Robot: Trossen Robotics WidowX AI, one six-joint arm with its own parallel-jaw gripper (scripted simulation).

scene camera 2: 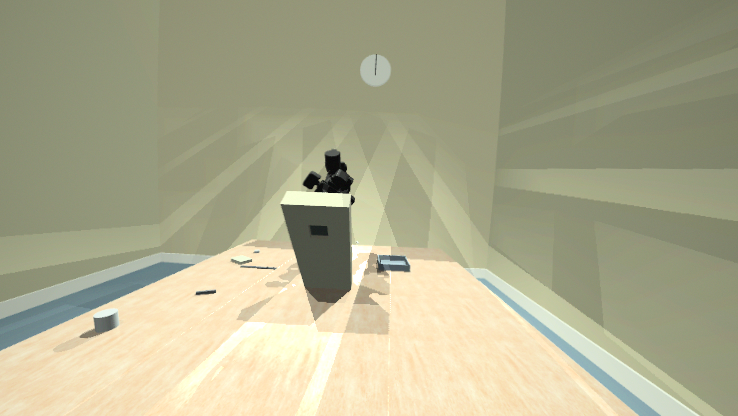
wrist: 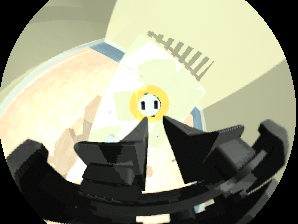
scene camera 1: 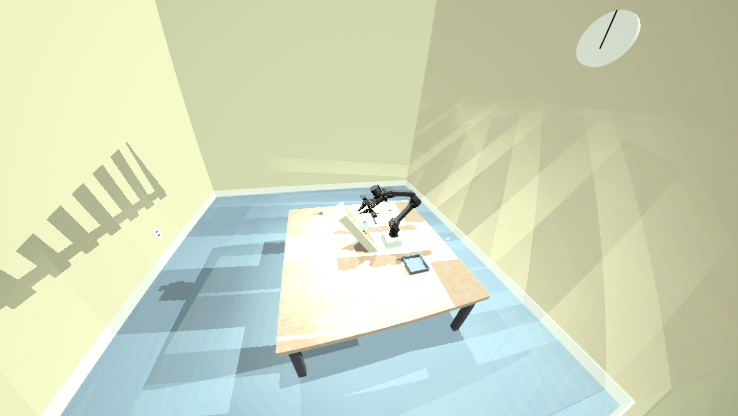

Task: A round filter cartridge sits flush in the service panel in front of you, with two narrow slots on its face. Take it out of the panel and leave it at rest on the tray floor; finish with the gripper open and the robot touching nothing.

Path:
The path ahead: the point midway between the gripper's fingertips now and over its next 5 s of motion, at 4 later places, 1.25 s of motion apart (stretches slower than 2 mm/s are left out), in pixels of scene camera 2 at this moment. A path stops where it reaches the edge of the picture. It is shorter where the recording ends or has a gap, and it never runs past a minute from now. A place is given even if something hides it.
My gripper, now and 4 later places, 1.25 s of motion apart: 325,206; 322,217; 322,217; 322,220; 325,208

